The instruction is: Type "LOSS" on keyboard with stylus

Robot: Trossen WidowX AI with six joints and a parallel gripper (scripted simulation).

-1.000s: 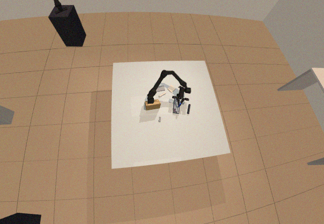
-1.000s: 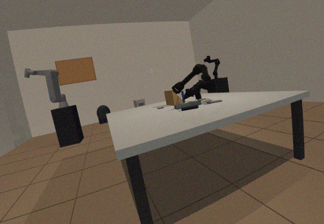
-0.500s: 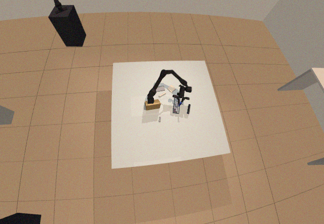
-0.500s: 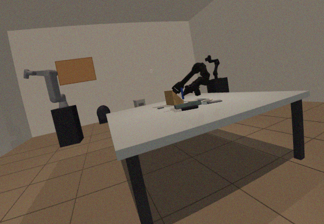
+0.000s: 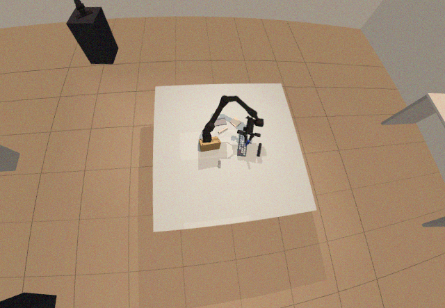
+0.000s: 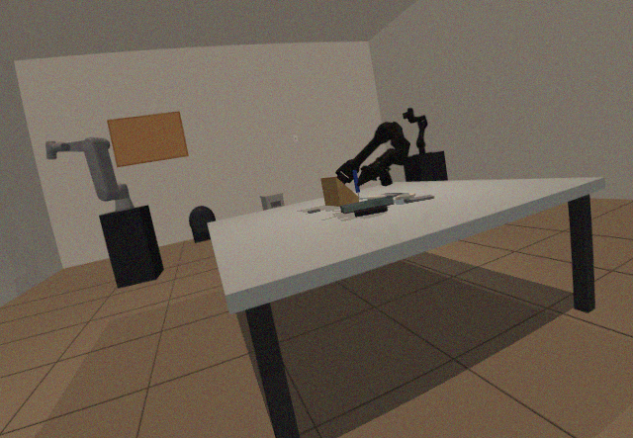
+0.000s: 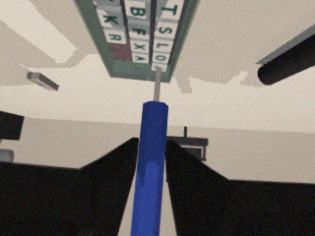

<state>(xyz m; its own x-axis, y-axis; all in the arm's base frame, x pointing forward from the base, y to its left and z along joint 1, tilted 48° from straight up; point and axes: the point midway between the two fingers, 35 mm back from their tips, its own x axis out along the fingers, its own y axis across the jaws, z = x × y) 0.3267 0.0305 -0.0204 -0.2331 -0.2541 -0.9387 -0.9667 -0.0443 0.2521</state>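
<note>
Right now my gripper tip is 13 cm short of the dark bar, 2 cm to the left of it and 9 cm above it. From my gripper tip the other things lie so: pale rod (18 cm behind, 17 cm to the left, 9 cm below); then blue stylus (1 cm below); then grey stylus tip (5 cm below).
</note>
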